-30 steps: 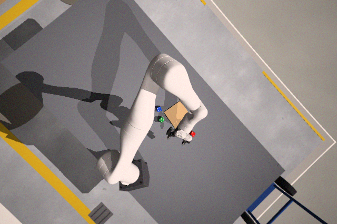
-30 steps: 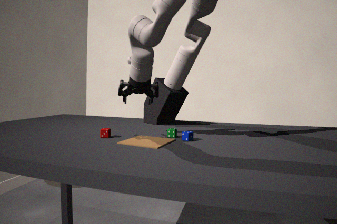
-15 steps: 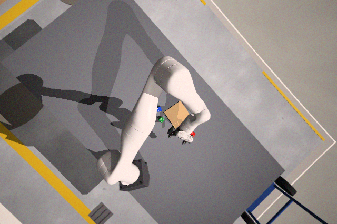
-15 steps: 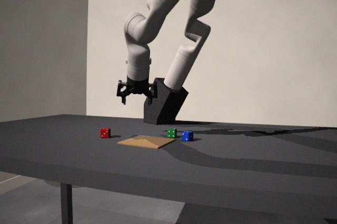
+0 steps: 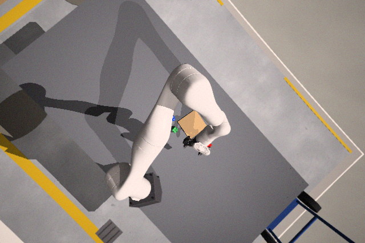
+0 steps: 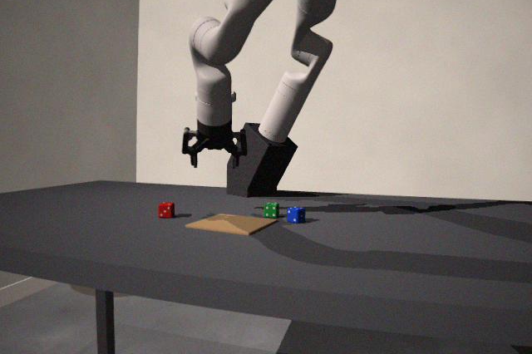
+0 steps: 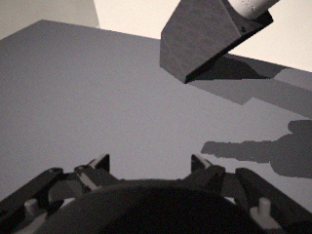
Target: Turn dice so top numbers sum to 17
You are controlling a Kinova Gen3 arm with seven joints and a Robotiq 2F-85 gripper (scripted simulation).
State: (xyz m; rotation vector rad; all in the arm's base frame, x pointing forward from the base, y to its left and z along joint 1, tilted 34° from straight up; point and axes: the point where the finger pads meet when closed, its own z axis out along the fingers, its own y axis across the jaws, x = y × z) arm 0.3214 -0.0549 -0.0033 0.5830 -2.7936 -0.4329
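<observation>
Now: the red die 100 mm below my hand, 90 mm ahead of it and 80 mm to the right of it. Also, from my hand: green die: 140 mm to the left, 100 mm below, 10 mm behind; tan mat: 110 mm below, 100 mm ahead, 90 mm to the left; blue die: 200 mm to the left, 100 mm below, 30 mm ahead.
</observation>
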